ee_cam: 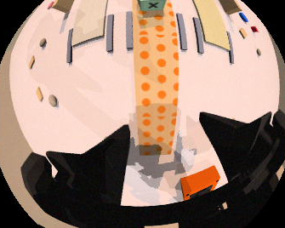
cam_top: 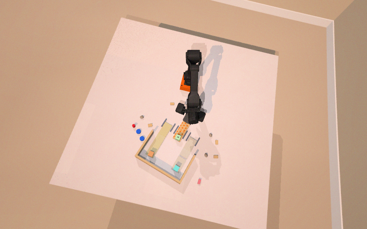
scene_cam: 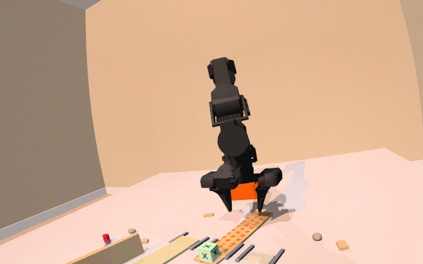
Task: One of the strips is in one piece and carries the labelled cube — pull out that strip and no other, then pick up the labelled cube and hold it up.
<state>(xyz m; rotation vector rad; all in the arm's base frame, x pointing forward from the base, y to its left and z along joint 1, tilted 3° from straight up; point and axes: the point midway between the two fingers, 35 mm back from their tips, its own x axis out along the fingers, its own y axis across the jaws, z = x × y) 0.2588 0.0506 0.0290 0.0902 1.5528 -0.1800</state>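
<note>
Now: the labelled cube 15 cm ahead of my gripper tip, 4 cm to the right of it and 2 cm below it. From my gripper tip the other things lie so: pink block 39 cm ahead, 14 cm to the left, 4 cm below; then red cylinder 13 cm ahead, 34 cm to the right, 3 cm below.
</note>
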